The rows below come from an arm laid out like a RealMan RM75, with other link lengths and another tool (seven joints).
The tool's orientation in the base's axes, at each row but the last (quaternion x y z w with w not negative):
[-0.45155 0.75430 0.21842 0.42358]
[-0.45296 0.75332 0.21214 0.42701]
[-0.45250 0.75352 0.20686 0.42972]
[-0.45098 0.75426 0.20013 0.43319]
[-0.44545 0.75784 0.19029 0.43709]
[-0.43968 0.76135 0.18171 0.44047]
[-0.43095 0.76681 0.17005 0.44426]
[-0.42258 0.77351 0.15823 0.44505]
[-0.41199 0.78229 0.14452 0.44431]
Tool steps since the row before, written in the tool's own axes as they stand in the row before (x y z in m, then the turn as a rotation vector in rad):
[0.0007 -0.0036 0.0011 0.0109 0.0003 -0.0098]
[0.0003 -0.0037 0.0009 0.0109 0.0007 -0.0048]
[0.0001 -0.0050 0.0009 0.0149 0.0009 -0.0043]
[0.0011 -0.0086 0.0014 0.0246 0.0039 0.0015]
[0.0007 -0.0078 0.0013 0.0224 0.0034 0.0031]
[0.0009 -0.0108 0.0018 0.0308 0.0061 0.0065]
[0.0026 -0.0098 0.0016 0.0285 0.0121 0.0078]
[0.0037 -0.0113 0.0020 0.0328 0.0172 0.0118]
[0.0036 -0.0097 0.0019 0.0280 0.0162 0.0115]
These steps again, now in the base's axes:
[0.0034 -0.0014 -0.0010 -0.0071 -0.0122 -0.0038]
[0.0035 -0.0014 -0.0005 -0.0052 -0.0085 -0.0065]
[0.0047 -0.0019 -0.0002 -0.0060 -0.0101 -0.0102]
[0.0078 -0.0040 -0.0009 -0.0080 -0.0094 -0.0217]
[0.0070 -0.0036 -0.0005 -0.0063 -0.0075 -0.0207]
[0.0097 -0.0052 -0.0005 -0.0087 -0.0080 -0.0298]
[0.0082 -0.0059 -0.0018 -0.0123 -0.0026 -0.0293]
[0.0092 -0.0074 -0.0027 -0.0152 0.0007 -0.0358]
[0.0076 -0.0067 -0.0026 -0.0133 0.0024 -0.0315]

